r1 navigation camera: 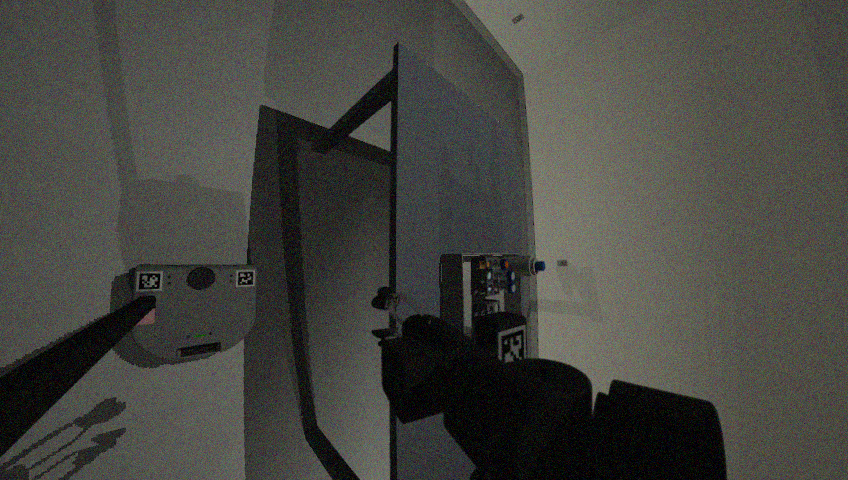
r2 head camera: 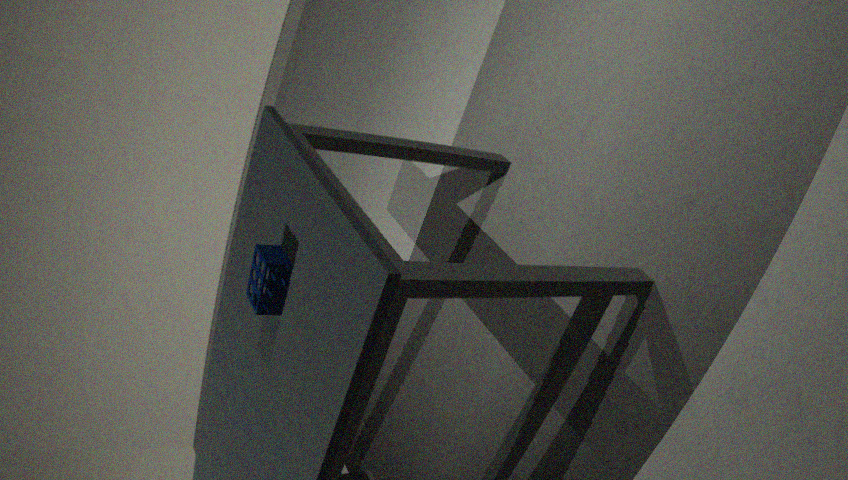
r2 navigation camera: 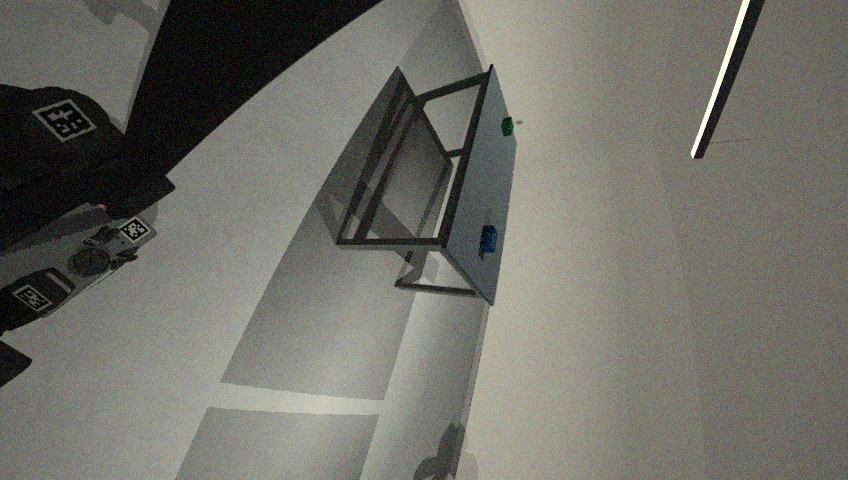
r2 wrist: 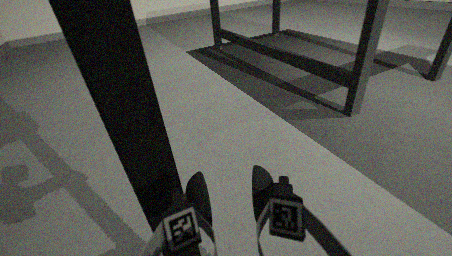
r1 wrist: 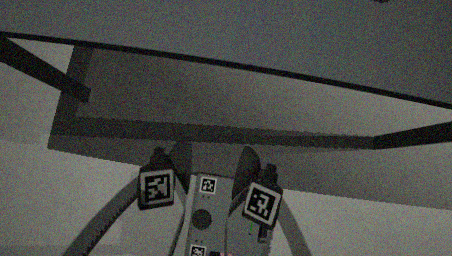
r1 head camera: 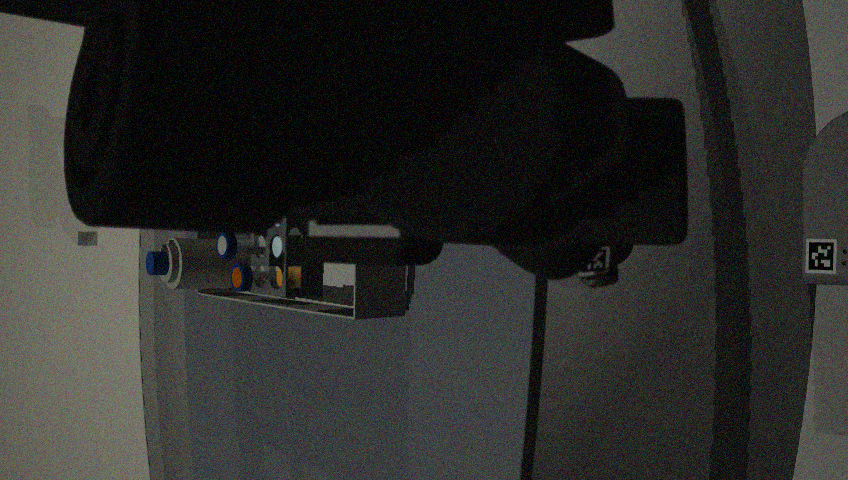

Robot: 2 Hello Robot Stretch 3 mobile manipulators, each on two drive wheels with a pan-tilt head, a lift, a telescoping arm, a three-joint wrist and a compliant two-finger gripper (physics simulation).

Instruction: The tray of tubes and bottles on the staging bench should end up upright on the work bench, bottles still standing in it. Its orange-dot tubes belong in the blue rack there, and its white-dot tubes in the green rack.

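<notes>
The tray (r1 head camera: 380, 291) (r1 navigation camera: 452, 285) stands on the staging bench (r1 head camera: 297, 386) (r1 navigation camera: 458, 178) (r1 wrist: 225, 25), partly hidden by r1's dark arm. One blue-capped bottle (r1 head camera: 202, 261) (r1 navigation camera: 522, 265) stands in it; no second bottle shows. An orange-dot tube (r1 head camera: 238, 277) (r1 navigation camera: 504, 263) and a white-dot tube (r1 head camera: 223, 244) (r1 navigation camera: 511, 278) show among others. r1's gripper (r1 navigation camera: 386, 316) (r1 wrist: 215, 162) is open and empty by the bench's front edge, apart from the tray. The blue rack (r2 head camera: 267, 280) (r2 navigation camera: 488, 238) and green rack (r2 navigation camera: 507, 126) stand on the work bench (r2 head camera: 238, 386) (r2 navigation camera: 476, 196). r2's gripper (r2 wrist: 229, 189) is open and empty over the floor.
r1's wheeled base (r1 navigation camera: 202, 309) (r1 wrist: 202, 200) is in front of the staging bench. The work bench's dark legs and low bars (r2 wrist: 290, 60) show in the r2 wrist view. A dark post (r2 wrist: 110, 100) runs down the left of that view.
</notes>
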